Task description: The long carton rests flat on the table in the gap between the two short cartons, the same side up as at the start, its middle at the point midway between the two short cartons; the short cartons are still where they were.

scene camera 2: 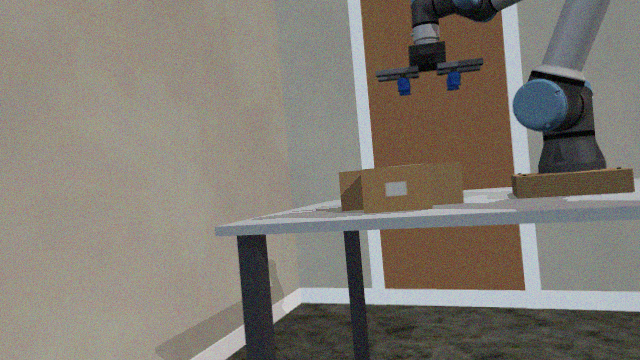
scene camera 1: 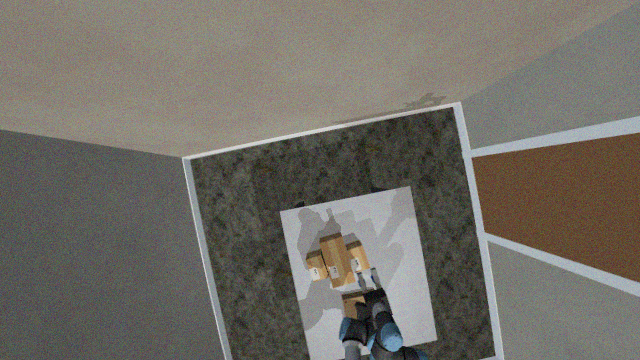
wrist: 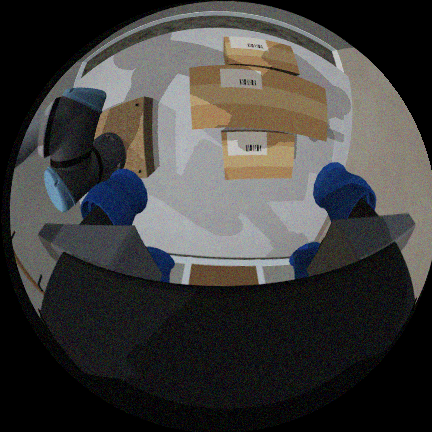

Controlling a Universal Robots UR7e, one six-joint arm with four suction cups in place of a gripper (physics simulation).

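Where they show: end effector, tool point: [scene camera 2: 428, 89] [wrist: 232, 231]; arm's base, origin of the base link: [scene camera 2: 571, 170] [scene camera 1: 368, 315] [wrist: 107, 155].
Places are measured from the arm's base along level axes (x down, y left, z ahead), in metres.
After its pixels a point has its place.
Observation:
The long carton [scene camera 1: 336, 252] @[y 0.035, x -0.050, z 0.501 m] [scene camera 2: 450, 185] @[y 0.140, x 0.008, z 0.320 m] [wrist: 295, 102] @[y 0.046, x -0.050, z 0.498 m] lies flat on the table [scene camera 1: 415, 310] @[y -0.320, x 0.053, z -0.140 m] [scene camera 2: 500, 217] @[y 0.417, x 0.063, z 0.268 m] [wrist: 185, 227] @[y -0.336, x 0.053, z 0.166 m], label side up, between the two short cartons. One short carton [scene camera 1: 316, 266] @[y 0.187, x -0.050, z 0.464 m] [scene camera 2: 417, 192] @[y 0.241, x 0.014, z 0.403 m] [wrist: 275, 56] @[y 0.173, x -0.050, z 0.474 m] is on its left in scene view 1; the other short carton [scene camera 1: 357, 256] @[y -0.079, x -0.049, z 0.428 m] [wrist: 258, 167] @[y -0.107, x -0.049, z 0.403 m] is on its right. A thin dark line separates it from each, and it extends past both at both ends. My gripper [scene camera 1: 368, 278] [scene camera 2: 429, 84] @[y -0.076, x -0.270, z 0.334 m] [wrist: 230, 227] @[y -0.076, x -0.270, z 0.334 m] is open, its blue cups holding nothing, high above the table and beside the right short carton. The right short carton is hidden in scene view 2.
The wooden base block [scene camera 1: 353, 302] @[y 0.059, x 0.000, z 0.121 m] [scene camera 2: 572, 184] @[y 0.144, x 0.028, z 0.050 m] [wrist: 132, 120] @[y 0.064, x 0.000, z 0.121 m] under the arm stands on the table, toward the robot side from the cartons. A brown door [scene camera 1: 555, 200] [scene camera 2: 440, 130] is in the wall beyond the table.

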